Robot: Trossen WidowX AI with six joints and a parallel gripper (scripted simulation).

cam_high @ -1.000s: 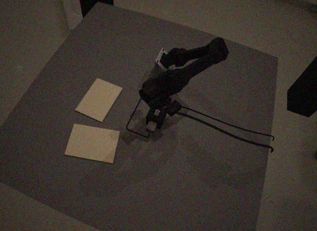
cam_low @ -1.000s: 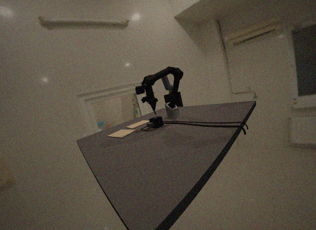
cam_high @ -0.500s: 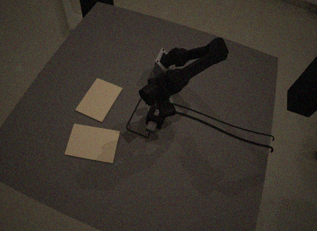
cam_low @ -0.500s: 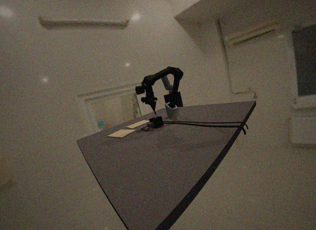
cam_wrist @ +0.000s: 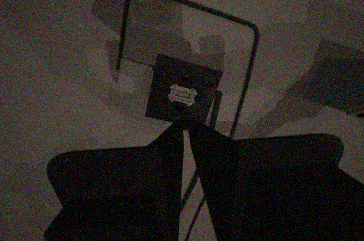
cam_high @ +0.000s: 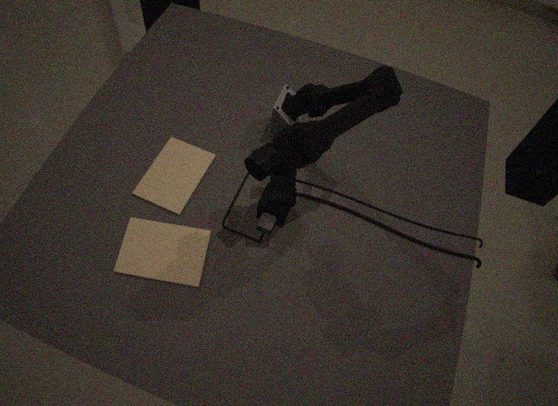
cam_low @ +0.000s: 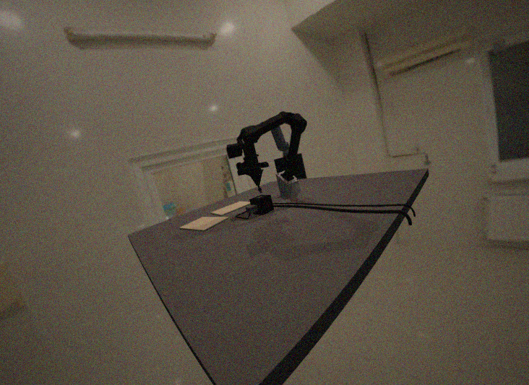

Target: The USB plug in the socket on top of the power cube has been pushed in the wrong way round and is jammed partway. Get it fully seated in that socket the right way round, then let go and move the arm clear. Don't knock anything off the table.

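Now: the USB plug 20 mm below my gripper tip. Round my gripper tip: USB socket: 70 mm below, 10 mm to the right.
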